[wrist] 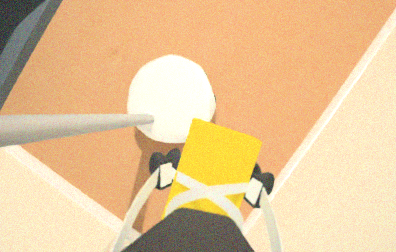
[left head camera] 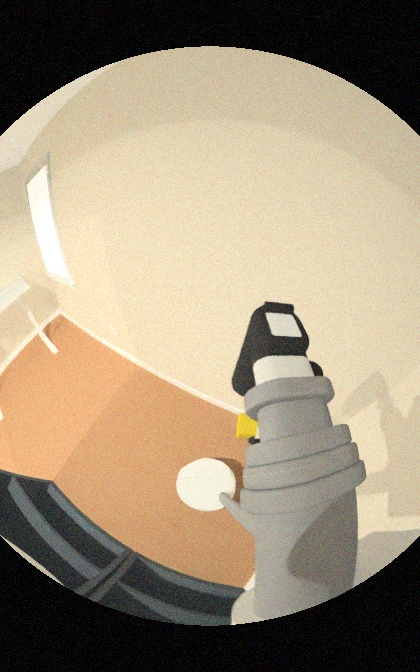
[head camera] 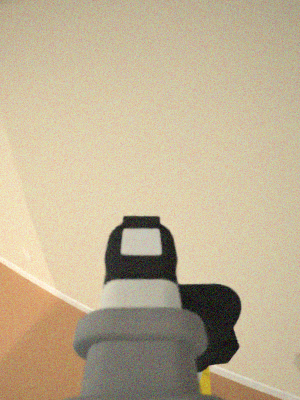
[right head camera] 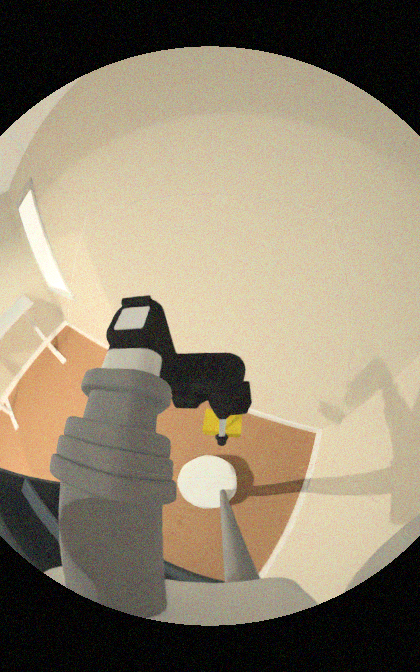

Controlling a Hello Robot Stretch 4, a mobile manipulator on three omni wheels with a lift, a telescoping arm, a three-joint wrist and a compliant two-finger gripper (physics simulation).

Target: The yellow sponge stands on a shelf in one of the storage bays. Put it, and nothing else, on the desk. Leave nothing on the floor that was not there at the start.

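Seen in the pictures: gripper, fingertip midpoint: (wrist: 212,168); robot's base, origin of the base link: (wrist: 176,101).
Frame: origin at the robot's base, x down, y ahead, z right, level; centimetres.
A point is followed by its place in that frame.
Note:
The yellow sponge (head camera: 205,382) {x -104.6, y 20.9, z 13.0 cm} (left head camera: 246,425) (right head camera: 211,423) (wrist: 220,157) {x -104.6, y 23.0, z 6.5 cm} is held between the two fingertips of my gripper (wrist: 212,168) {x -99.7, y 22.5, z 8.7 cm}, which is shut on it. In the wrist view the sponge sticks out past the fingertips, high above the orange floor. In the head view a small strip of it shows below the black wrist; the arm hides the rest. In the left head view it is partly behind the grey arm. A white table-like piece (left head camera: 15,295) (right head camera: 15,316), perhaps the desk, shows in part at the left edge of both side head views, with thin white legs.
The dark storage bays (left head camera: 100,560) (right head camera: 40,530) (wrist: 22,55) {x -2.5, y -89.8, z -13.7 cm} stand at the lower left. My base's white round part (left head camera: 205,484) (right head camera: 206,481) (wrist: 170,97) {x -18.7, y 0.4, z -1.1 cm} is below the sponge. A beige wall (head camera: 150,125) {x -141.6, y 75.0, z 2.6 cm} rises ahead, and a bright window (left head camera: 47,225) (right head camera: 42,245) is at the left.

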